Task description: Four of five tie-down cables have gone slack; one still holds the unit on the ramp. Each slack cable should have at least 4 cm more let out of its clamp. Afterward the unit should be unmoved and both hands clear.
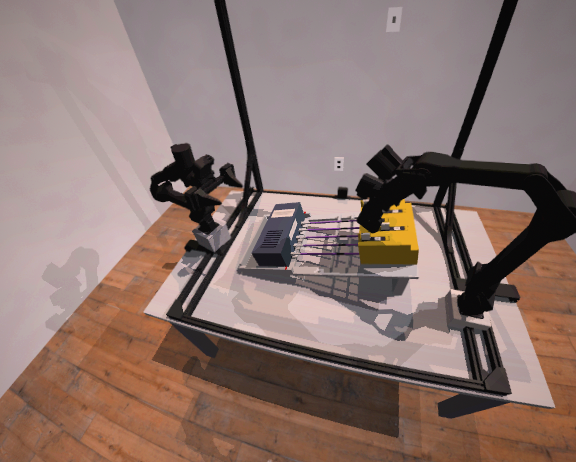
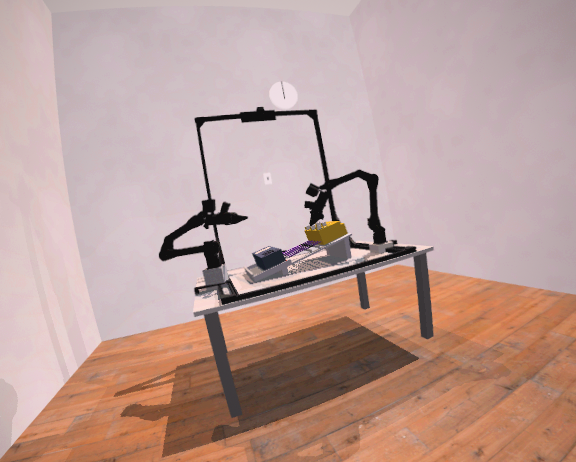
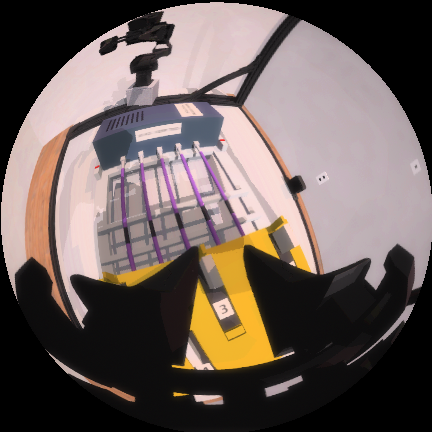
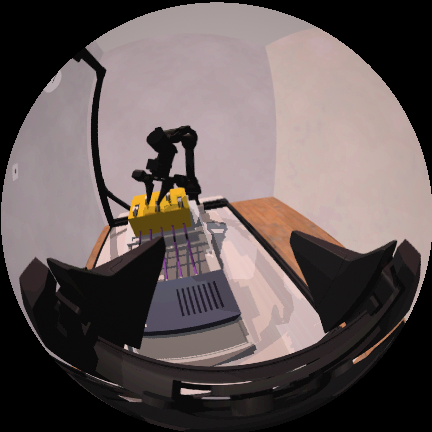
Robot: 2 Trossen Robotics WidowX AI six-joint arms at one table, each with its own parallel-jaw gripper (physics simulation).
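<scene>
The dark blue unit (image 1: 273, 245) (image 2: 268, 257) (image 3: 172, 131) (image 4: 200, 304) sits on the low part of the pale ramp (image 1: 345, 273) (image 4: 200, 345). Several purple cables (image 3: 169, 192) (image 2: 300, 248) run from it to the yellow clamp block (image 1: 387, 255) (image 2: 334, 233) (image 3: 250, 345) (image 4: 160, 223). My left gripper (image 3: 220, 251) (image 1: 369, 226) (image 2: 314, 223) is partly open with nothing held. Its fingers stand on either side of the grey lever of clamp 3 (image 3: 212, 272) and hide parts of the neighbouring clamps. My right gripper (image 4: 229, 240) (image 2: 246, 218) is wide open and empty, raised beyond the unit's far end from the block. Which cable is taut, I cannot tell.
A black frame (image 1: 300, 346) runs around the white table (image 1: 280, 320), with uprights at its back. A small black block (image 1: 342, 192) (image 3: 297, 184) sits at the table's back edge. Red marks (image 3: 222, 140) show beside the unit. A grey support (image 2: 339, 250) stands under the raised end of the ramp.
</scene>
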